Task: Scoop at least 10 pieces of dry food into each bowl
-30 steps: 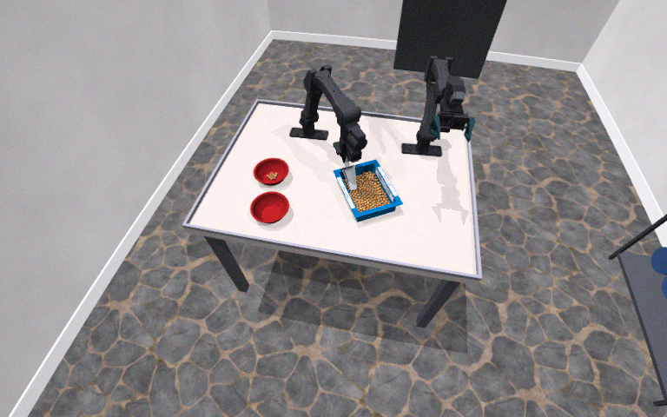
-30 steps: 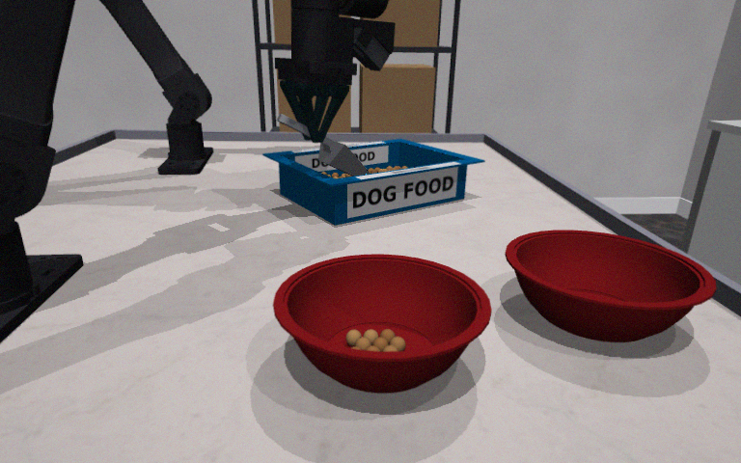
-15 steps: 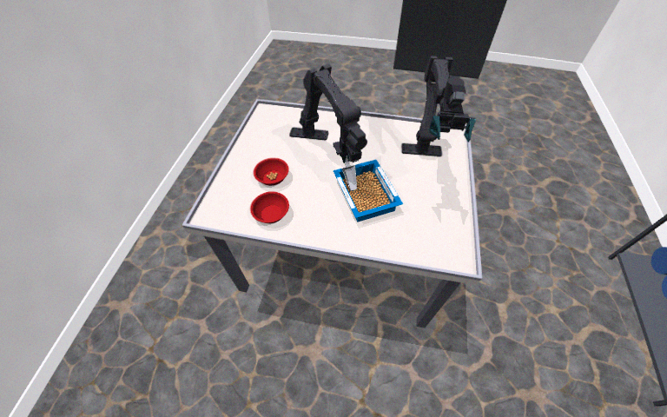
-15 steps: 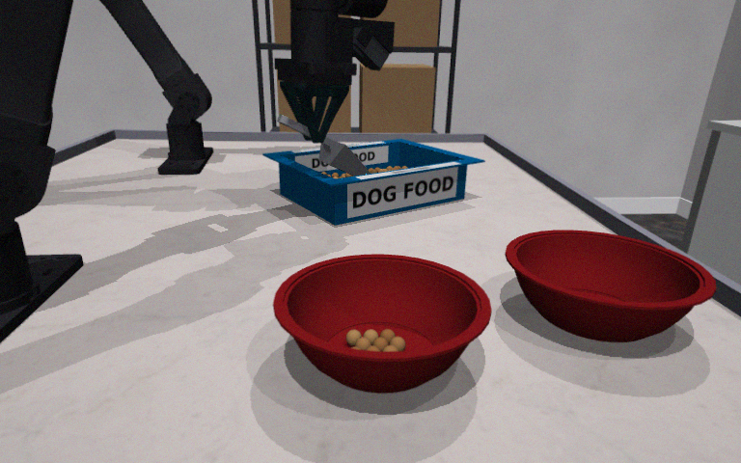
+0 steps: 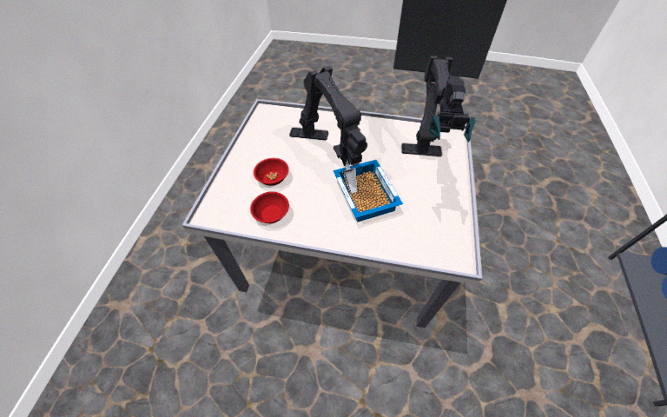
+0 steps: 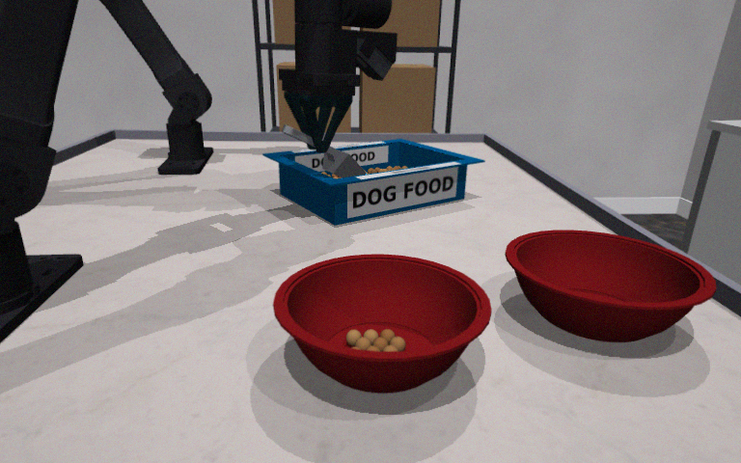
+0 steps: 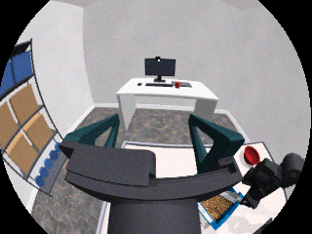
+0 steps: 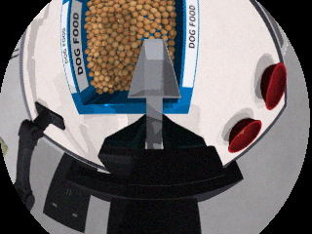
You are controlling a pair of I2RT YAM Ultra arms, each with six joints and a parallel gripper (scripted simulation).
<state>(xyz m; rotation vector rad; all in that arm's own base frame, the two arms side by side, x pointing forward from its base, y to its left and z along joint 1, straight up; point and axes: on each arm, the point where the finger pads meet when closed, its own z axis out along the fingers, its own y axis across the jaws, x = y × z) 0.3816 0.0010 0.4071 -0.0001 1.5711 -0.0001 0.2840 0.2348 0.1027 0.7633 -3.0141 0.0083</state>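
My right gripper is now 8 cm short of the blue dog food box, 10 cm to the right of it and 6 cm above it. Also, from my right hand: grey scoop 3 cm ahead, 2 cm to the left, 3 cm below.
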